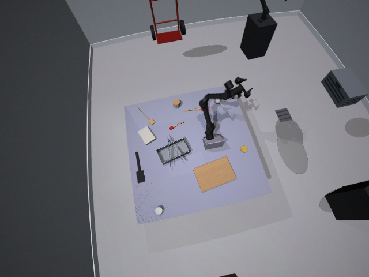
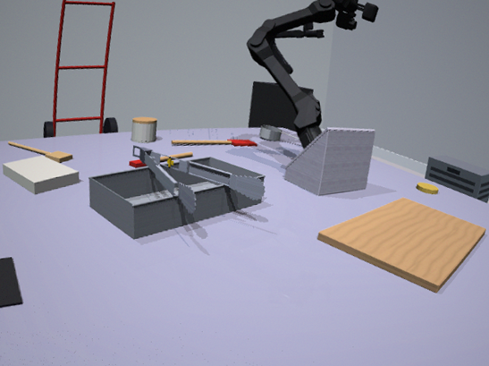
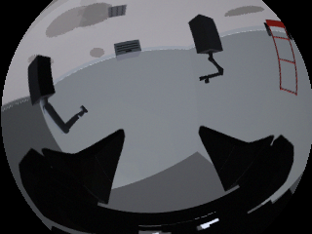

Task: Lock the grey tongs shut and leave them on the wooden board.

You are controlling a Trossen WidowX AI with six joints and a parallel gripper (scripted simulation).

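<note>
The grey roasting tin is 800 mm ahead of my gripper tip, 500 mm below it and 190 mm to the left of it. From my gripper tip the other things lie so: red spatula (520 mm below, 390 mm ahead, 200 mm to the right); lidded jar (600 mm ahead, 490 mm below, 330 mm to the right); wooden board (530 mm to the left, 520 mm below, 490 mm ahead).
</note>
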